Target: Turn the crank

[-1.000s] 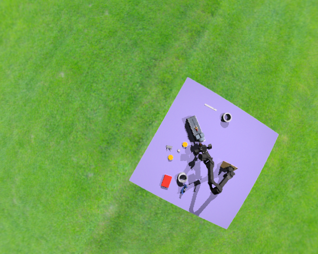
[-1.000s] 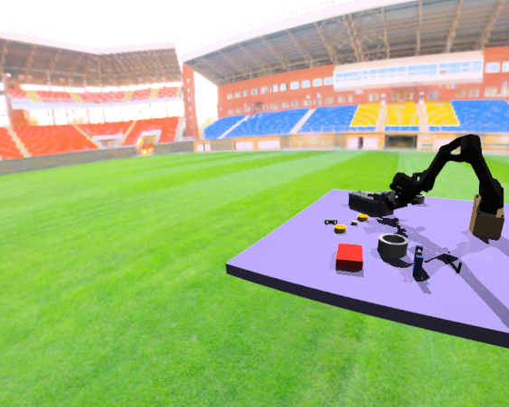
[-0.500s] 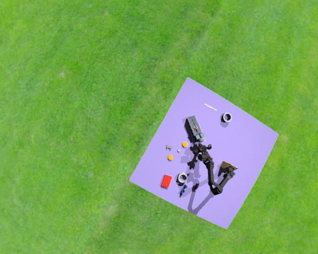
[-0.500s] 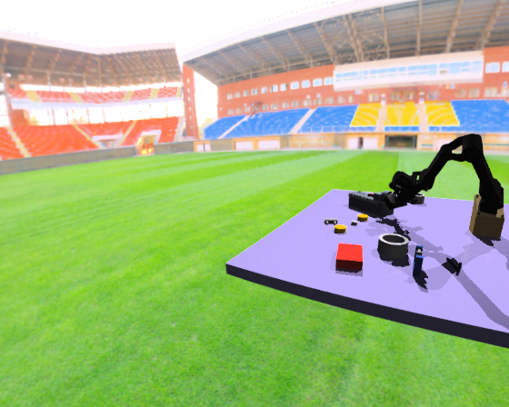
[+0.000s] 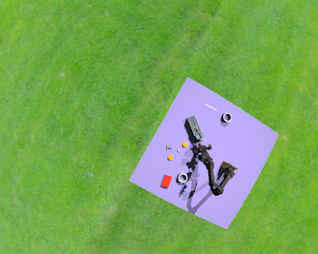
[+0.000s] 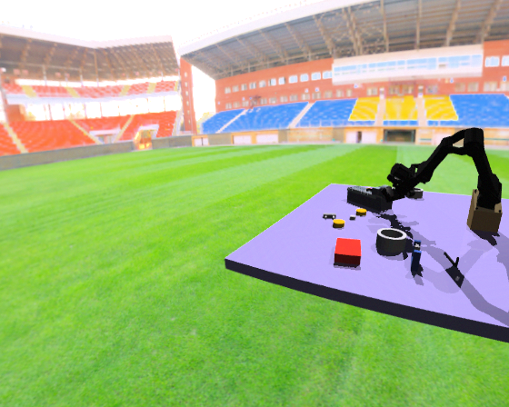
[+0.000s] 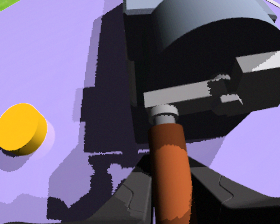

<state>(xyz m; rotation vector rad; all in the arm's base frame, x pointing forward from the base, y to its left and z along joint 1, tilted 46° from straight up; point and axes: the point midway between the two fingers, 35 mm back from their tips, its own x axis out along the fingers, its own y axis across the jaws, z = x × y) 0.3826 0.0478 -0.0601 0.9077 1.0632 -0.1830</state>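
The red pointer lies 110 mm ahead of my gripper tip, 100 mm to the right of it and 20 mm above it. Round my gripper tip: brown crank handle 10 mm behind, 10 mm to the left, 30 mm above; white bar 100 mm ahead, 410 mm to the right, 60 mm below; small grey bracket 230 mm ahead, 210 mm to the left, 50 mm below.
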